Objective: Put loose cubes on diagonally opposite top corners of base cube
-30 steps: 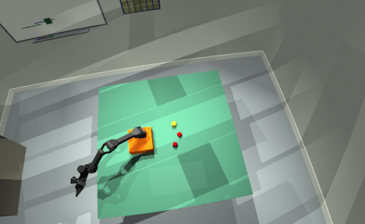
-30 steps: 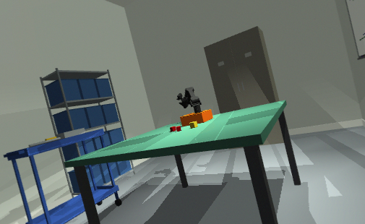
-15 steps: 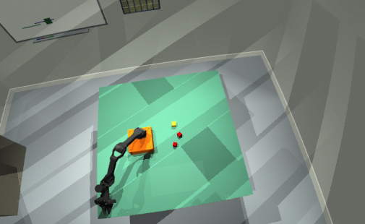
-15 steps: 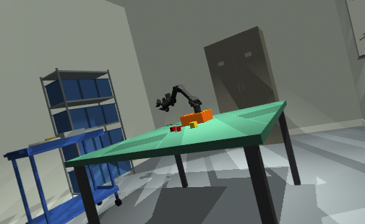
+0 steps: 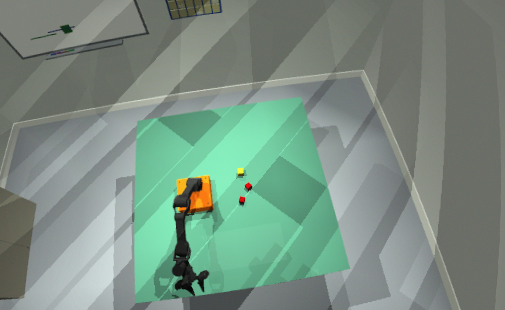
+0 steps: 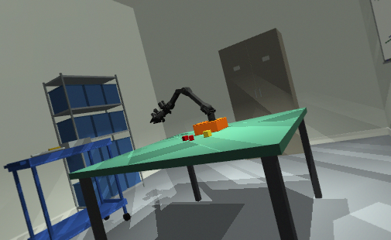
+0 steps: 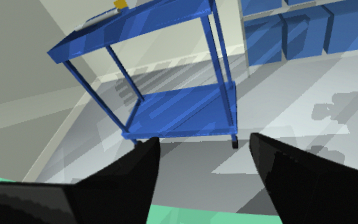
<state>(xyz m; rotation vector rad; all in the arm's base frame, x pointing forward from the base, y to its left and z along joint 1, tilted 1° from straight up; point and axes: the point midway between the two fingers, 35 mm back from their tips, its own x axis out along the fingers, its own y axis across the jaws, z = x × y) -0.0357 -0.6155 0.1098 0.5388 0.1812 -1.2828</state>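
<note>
Now: gripper tip 73 cm to the right of the yellow cube, 32 cm short of it and 17 cm above it.
</note>
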